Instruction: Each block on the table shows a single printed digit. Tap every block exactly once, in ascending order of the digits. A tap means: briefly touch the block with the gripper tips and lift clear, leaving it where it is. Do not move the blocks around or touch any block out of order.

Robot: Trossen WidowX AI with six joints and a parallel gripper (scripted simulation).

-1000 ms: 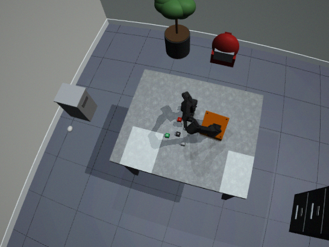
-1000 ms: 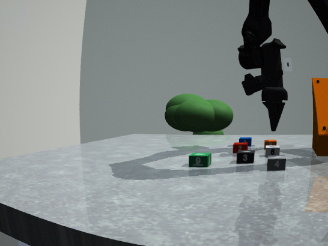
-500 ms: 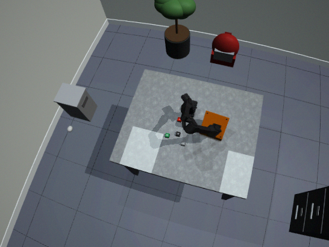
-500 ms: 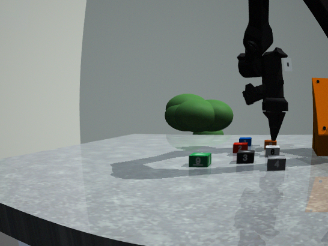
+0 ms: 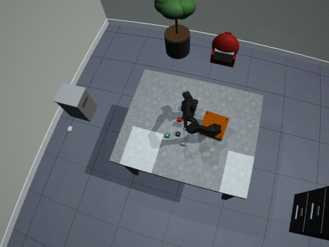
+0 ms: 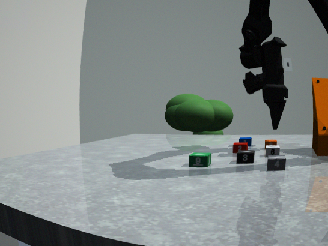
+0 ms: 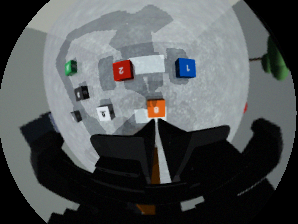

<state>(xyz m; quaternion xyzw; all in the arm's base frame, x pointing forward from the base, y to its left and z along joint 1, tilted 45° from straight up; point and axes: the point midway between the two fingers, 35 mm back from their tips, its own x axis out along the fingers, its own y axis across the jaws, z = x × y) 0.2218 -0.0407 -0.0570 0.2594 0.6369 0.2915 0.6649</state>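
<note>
Right now the orange block is 4 cm below my gripper tip and 1 cm ahead of it. Also, from my gripper tip: red 2 block (8 cm ahead, 6 cm to the left, 4 cm below); white 6 block (11 cm to the left, 4 cm below); blue 1 block (9 cm ahead, 6 cm to the right, 4 cm below).
</note>
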